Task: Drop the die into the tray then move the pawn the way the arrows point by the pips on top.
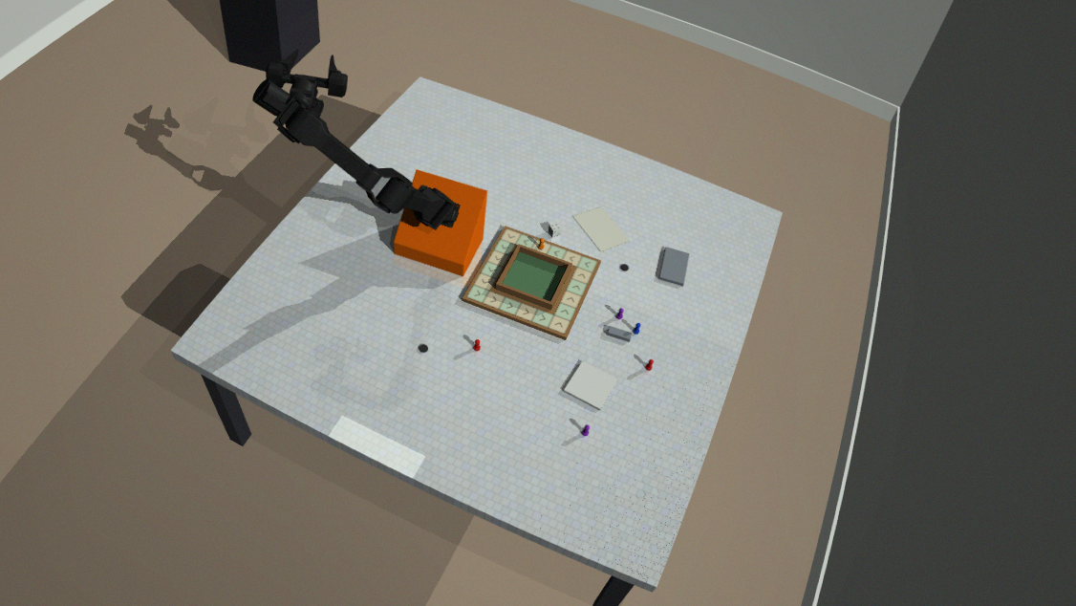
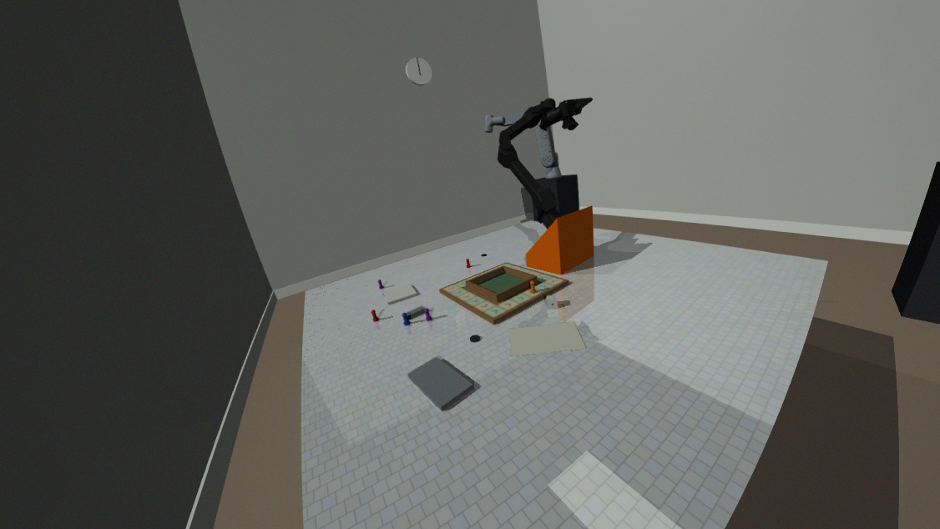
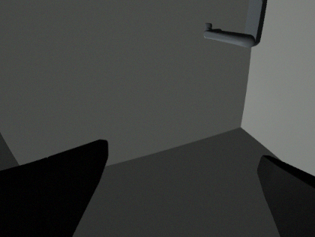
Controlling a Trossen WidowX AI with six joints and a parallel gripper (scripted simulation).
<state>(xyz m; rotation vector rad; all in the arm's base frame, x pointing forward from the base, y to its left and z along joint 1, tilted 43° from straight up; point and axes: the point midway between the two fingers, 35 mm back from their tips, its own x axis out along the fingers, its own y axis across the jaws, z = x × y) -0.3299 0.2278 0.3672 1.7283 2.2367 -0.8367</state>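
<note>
Now: the die 590 mm ahead of my gripper tip, 230 mm to the left of it and 550 mm below it. The rest, counted from my gripper tip: green dice tray 600 mm ahead, 30 mm to the left, 560 mm below; small grey block 860 mm ahead, 40 mm to the right, 560 mm below; orange pawn 580 mm ahead, 150 mm to the left, 540 mm below.
</note>
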